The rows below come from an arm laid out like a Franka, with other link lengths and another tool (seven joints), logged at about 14 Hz.
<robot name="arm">
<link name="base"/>
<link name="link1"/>
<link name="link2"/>
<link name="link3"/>
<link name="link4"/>
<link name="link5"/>
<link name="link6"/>
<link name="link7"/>
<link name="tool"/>
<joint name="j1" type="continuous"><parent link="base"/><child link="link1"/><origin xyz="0.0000 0.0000 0.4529"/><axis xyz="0 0 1"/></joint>
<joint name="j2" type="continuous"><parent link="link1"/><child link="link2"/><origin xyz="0.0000 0.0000 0.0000"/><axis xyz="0 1 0"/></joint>
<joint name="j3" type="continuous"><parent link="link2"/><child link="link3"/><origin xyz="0.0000 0.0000 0.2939"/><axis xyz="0 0 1"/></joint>
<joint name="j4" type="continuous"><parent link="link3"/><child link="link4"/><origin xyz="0.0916 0.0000 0.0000"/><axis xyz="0 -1 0"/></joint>
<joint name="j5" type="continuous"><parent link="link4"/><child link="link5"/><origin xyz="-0.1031 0.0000 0.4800"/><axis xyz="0 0 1"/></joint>
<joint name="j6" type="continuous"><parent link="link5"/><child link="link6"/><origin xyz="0.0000 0.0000 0.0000"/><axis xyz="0 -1 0"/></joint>
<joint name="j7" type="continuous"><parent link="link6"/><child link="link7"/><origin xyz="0.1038 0.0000 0.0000"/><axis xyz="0 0 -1"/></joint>
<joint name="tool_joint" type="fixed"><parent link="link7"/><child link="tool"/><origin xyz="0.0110 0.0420 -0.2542" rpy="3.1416 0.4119 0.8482"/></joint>
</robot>
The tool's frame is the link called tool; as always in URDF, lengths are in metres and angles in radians. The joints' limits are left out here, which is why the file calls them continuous.
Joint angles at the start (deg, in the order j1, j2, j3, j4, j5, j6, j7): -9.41 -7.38 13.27 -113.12 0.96 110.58 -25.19
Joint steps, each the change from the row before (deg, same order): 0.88 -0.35 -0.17 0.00 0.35 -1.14 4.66; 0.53 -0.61 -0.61 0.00 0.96 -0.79 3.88; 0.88 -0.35 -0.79 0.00 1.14 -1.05 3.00; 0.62 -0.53 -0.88 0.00 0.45 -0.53 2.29; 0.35 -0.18 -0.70 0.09 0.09 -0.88 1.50; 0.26 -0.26 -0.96 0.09 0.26 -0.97 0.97; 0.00 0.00 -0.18 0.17 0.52 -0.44 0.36; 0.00 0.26 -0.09 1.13 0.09 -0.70 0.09; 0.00 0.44 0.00 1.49 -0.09 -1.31 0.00
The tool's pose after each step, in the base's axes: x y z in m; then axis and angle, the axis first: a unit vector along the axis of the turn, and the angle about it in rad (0 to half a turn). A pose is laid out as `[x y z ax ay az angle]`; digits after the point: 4 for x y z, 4 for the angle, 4 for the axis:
[0.6531 0.0998 0.4792 0.7987 0.5852 -0.1399 2.8544]
[0.6523 0.1026 0.4854 0.8191 0.5561 -0.1409 2.8830]
[0.6496 0.1077 0.4886 0.8328 0.5346 -0.1438 2.9170]
[0.6492 0.1064 0.4942 0.8445 0.5157 -0.1441 2.9332]
[0.6474 0.1027 0.4958 0.8514 0.5027 -0.1496 2.9468]
[0.6452 0.0958 0.4984 0.8575 0.4909 -0.1541 2.9626]
[0.6447 0.0957 0.4999 0.8597 0.4869 -0.1545 2.9750]
[0.6470 0.0956 0.5077 0.8605 0.4860 -0.1527 2.9764]
[0.6480 0.0958 0.5159 0.8596 0.4871 -0.1545 2.9781]

